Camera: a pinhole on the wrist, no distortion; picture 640 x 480 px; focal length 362.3 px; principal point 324.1 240.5 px. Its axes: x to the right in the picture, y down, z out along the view. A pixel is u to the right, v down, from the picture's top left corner.
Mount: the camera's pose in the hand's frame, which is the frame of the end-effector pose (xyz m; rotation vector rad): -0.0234 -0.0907 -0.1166 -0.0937 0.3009 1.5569
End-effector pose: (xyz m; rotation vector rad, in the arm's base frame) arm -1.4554 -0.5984 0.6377 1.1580 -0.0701 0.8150
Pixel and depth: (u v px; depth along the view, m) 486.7 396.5 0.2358
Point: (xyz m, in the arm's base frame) -1.5332 -0.7182 0.6937
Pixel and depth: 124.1 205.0 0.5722
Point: -1.0455 -0.9973 0.7050
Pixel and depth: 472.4 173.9 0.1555
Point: -1.4387 -0.5950 0.6613
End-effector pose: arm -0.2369 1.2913 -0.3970 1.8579 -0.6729 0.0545
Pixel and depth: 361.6 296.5 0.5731
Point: -0.4392 0.9040 -0.4855
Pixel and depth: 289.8 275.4 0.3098
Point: -0.2805 1.1379 -0.5123
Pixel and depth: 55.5 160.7 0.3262
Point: -0.1110 1.0923 -0.6703
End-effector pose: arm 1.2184 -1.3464 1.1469 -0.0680 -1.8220 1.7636
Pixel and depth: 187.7 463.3 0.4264
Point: 1.2901 -1.7875 1.2093
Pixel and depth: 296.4 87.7 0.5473
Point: 0.8183 -1.5752 1.2735
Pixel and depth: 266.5 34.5 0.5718
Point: 0.7435 -1.5593 1.3513
